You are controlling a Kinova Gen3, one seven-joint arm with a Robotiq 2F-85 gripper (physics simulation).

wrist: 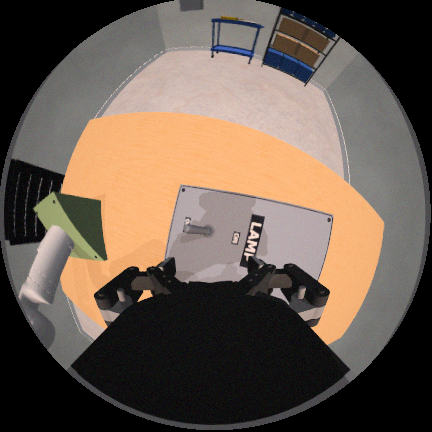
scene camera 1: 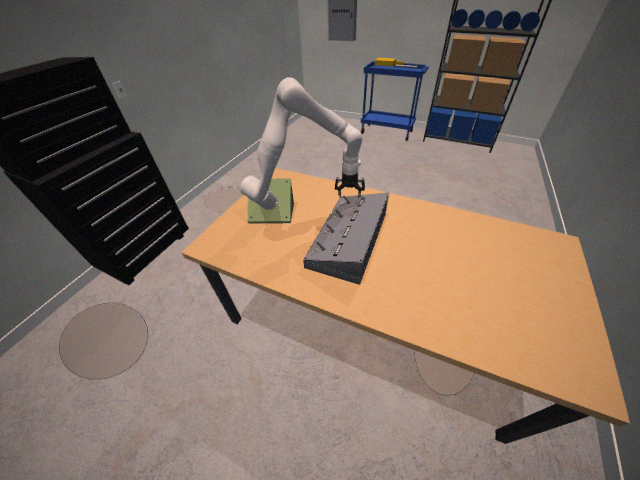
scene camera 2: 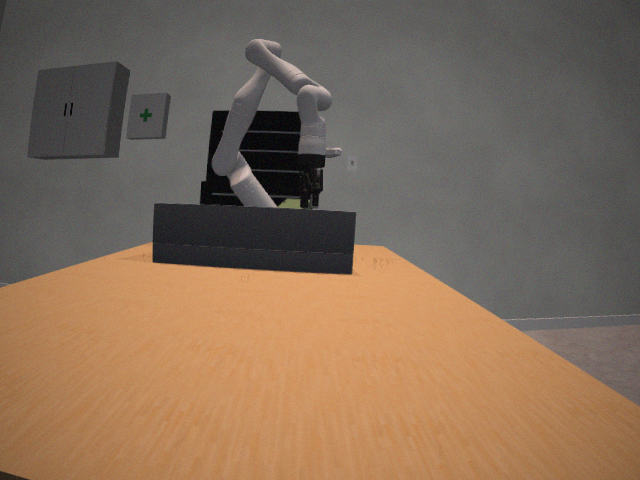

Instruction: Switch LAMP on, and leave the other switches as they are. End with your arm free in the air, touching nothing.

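Where they show: gripper, between the fingertips: (wrist: 210,265) (scene camera 1: 349,196) (scene camera 2: 308,208); arm's base, origin of its link: (wrist: 63,236) (scene camera 1: 269,201).
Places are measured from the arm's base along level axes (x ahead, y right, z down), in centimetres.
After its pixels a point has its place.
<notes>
The grey sloped switch panel (scene camera 1: 361,238) {x 57.1, y 9.5, z -4.7 cm} (scene camera 2: 253,238) {x 60.3, y -2.9, z 1.3 cm} (wrist: 300,237) {x 52.9, y -21.3, z -4.4 cm} stands on the table. The LAMP switch lever (scene camera 1: 346,199) {x 38.2, y -17.2, z -1.8 cm} (wrist: 199,230) {x 38.2, y -17.6, z -2.2 cm} is at its far end in scene view 1. In the wrist view it leans left, toward a small mark and away from the ON label (wrist: 236,238) {x 43.9, y -18.1, z -1.2 cm}, with the LAMP label (wrist: 252,241) {x 46.2, y -18.5, z -2.0 cm} further right. Three other levers (scene camera 1: 338,212) {x 39.2, y -5.2, z -2.2 cm} (scene camera 1: 330,227) {x 40.6, y 6.4, z -2.2 cm} (scene camera 1: 320,246) {x 41.8, y 18.8, z -1.6 cm} stand nearer in scene view 1. My gripper (scene camera 1: 349,194) {x 40.9, y -14.6, z -6.2 cm} (scene camera 2: 309,204) {x 40.9, y -14.6, z -6.2 cm} (wrist: 210,265) {x 40.9, y -14.6, z -6.2 cm} is open and empty, fingers down, low over the panel's far end. Contact cannot be told.
The wooden table (scene camera 1: 480,268) {x 108.5, y -9.3, z 8.9 cm} (scene camera 2: 310,361) {x 124.5, y -19.5, z 8.8 cm} (wrist: 150,150) {x 18.1, y -31.3, z 8.8 cm} carries the panel and the green base block (scene camera 1: 281,211) {x 8.0, y 0.7, z 3.7 cm} (wrist: 85,222) {x 9.3, y -7.9, z 2.2 cm} under my arm. A black drawer cabinet (scene camera 1: 93,170) stands at the left. A blue cart (scene camera 1: 395,70) and a shelf rack (scene camera 1: 442,68) stand far back.
</notes>
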